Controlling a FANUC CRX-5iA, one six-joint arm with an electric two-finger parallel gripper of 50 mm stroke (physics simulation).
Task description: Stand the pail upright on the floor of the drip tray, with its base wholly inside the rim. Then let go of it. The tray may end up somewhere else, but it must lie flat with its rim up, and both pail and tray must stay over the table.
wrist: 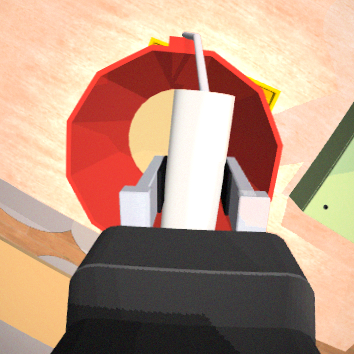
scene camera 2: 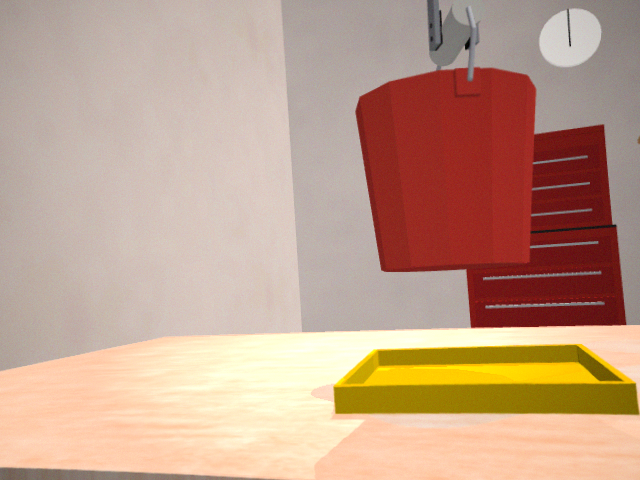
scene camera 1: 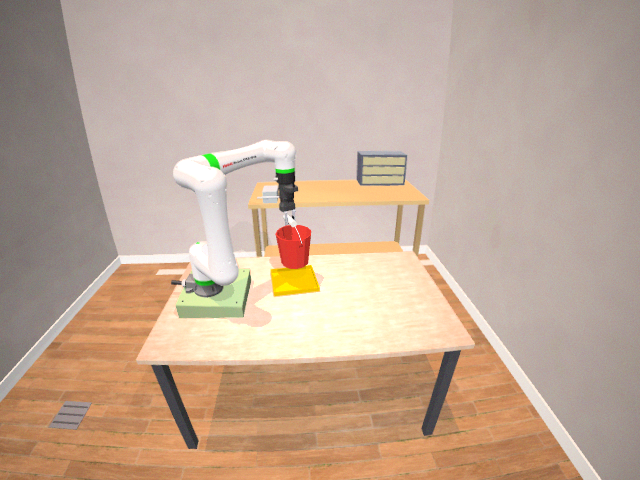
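Seen in the pictures: gripper, fingertip midpoint: (wrist: 193, 173) (scene camera 2: 454, 46) (scene camera 1: 290, 223); arm's base, link origin: (scene camera 1: 208, 288).
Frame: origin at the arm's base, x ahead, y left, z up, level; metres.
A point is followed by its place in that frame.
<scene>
The red pail (scene camera 1: 293, 249) {y 0.116, x 0.427, z 0.159 m} (scene camera 2: 449, 175) {y 0.281, x 0.401, z 0.123 m} (wrist: 92, 150) {y 0.244, x 0.491, z 0.173 m} hangs upright or nearly so in the air, with a clear gap between its base and the yellow drip tray (scene camera 1: 305, 282) {y 0.181, x 0.477, z -0.079 m} (scene camera 2: 485, 399) {y 0.311, x 0.379, z -0.071 m} (wrist: 268, 87) {y 0.060, x 0.340, z -0.058 m}. The tray lies flat on the table, rim up. In the wrist view the pail hides most of the tray; corners show past the pail's upper rim. In the second scene view the pail is above the tray's left and middle part. My gripper (scene camera 1: 290, 217) {y 0.182, x 0.410, z 0.273 m} (scene camera 2: 453, 38) {y 0.182, x 0.410, z 0.273 m} (wrist: 193, 173) {y 0.182, x 0.410, z 0.273 m} is shut on the white grip (wrist: 201, 150) {y 0.163, x 0.418, z 0.301 m} of the pail's wire handle.
The green base block (scene camera 1: 211, 308) {y -0.133, x 0.051, z -0.024 m} (wrist: 335, 200) {y 0.147, x 0.138, z -0.001 m} of the arm stands on the table (scene camera 1: 361, 320) {y -0.137, x 0.752, z -0.082 m} (scene camera 2: 180, 403) {y 0.317, x 0.690, z -0.082 m}, left of the tray in the first scene view. Behind the table is a wooden bench (scene camera 1: 330, 193) with a drawer box (scene camera 1: 382, 168). A red tool cabinet (scene camera 2: 573, 289) stands in the background.
</scene>
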